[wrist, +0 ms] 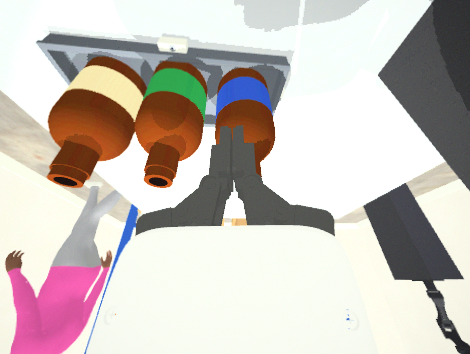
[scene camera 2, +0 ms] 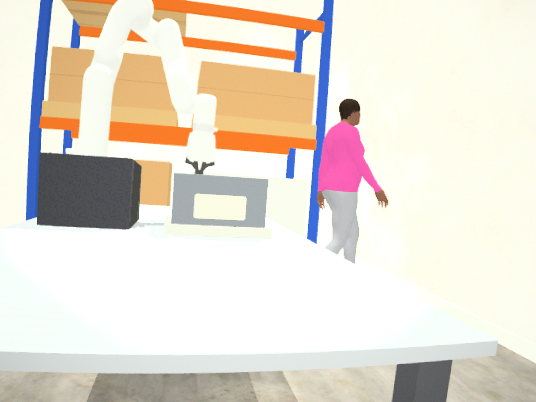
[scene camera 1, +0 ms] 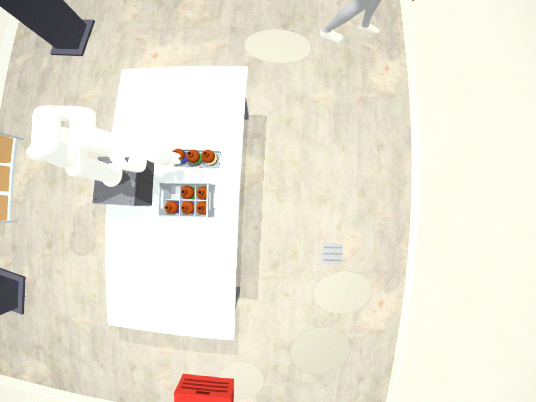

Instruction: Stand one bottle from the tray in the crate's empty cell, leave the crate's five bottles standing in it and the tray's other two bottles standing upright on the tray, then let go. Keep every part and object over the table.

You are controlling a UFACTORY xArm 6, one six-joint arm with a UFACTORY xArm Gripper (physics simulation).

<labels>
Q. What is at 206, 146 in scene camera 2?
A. My gripper.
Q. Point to a blue-banded bottle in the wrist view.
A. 242, 97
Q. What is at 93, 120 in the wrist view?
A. A cream-banded bottle.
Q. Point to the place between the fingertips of my gripper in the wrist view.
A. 233, 139
</labels>
